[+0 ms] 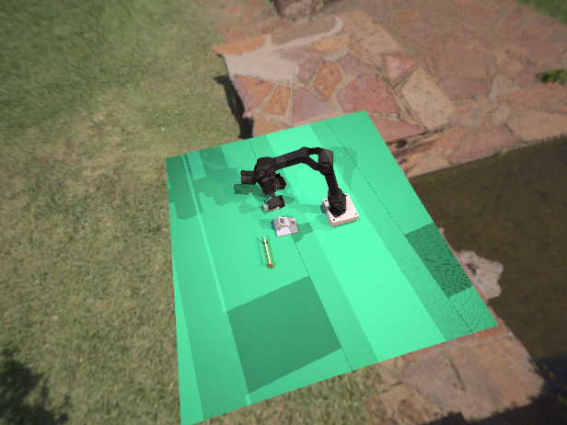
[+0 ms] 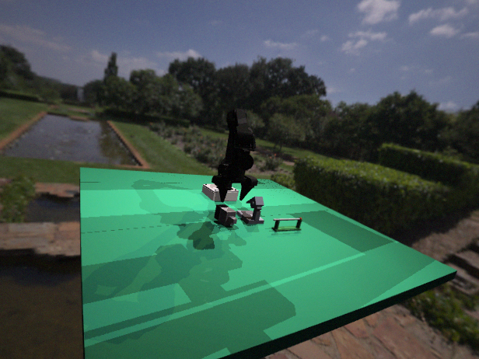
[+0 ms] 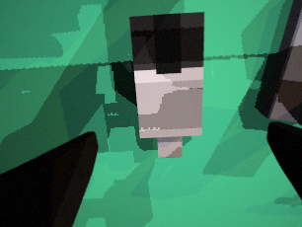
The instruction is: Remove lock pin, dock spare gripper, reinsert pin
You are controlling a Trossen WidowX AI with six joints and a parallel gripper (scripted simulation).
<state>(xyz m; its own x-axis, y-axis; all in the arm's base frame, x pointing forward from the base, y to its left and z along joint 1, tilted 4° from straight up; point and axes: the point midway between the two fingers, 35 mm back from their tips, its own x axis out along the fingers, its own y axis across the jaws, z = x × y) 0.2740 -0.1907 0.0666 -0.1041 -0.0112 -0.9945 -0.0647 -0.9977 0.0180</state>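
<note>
My gripper tip is 6 cm above the spare gripper and 1 cm past it. From my gripper tip the other things lie so: grey mount 14 cm to the left, 4 cm below, 1 cm ahead; then green cradle 23 cm to the left, 13 cm ahead, 7 cm below.
</note>
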